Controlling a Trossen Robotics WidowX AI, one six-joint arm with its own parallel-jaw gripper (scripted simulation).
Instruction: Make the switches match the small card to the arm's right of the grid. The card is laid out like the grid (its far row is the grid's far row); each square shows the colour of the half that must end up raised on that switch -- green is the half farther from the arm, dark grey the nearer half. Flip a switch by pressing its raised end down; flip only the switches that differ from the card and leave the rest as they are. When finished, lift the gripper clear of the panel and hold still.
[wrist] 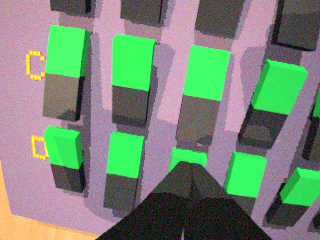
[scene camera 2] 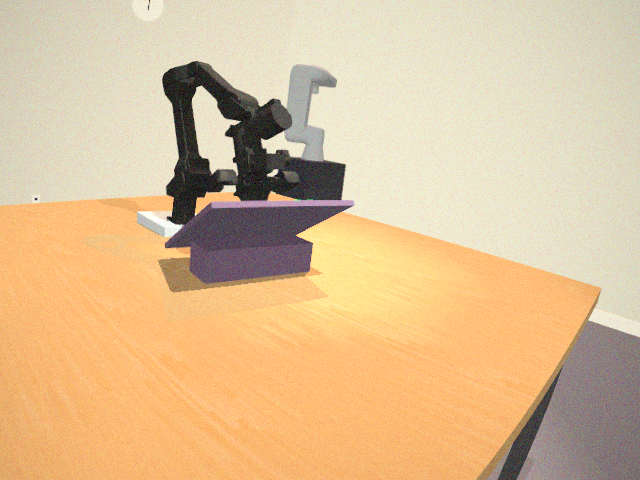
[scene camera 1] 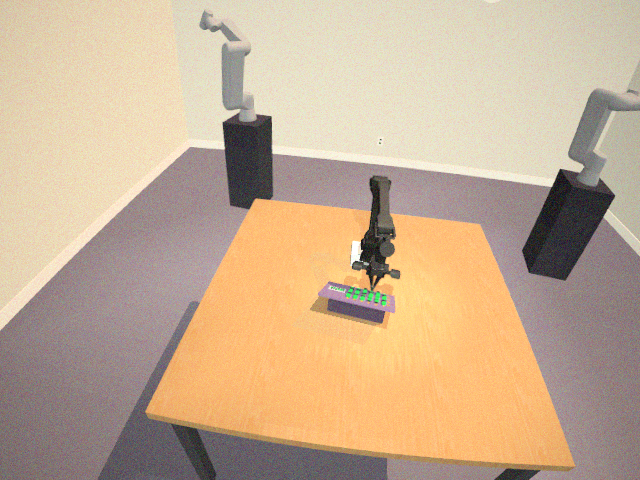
Labels:
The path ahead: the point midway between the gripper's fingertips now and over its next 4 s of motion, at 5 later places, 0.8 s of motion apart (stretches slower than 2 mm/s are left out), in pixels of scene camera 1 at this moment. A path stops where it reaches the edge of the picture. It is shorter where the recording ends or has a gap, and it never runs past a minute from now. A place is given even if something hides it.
My gripper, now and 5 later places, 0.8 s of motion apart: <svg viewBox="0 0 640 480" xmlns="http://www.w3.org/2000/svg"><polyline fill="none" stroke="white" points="371,291 371,292 361,273 353,283 352,286 352,287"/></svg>

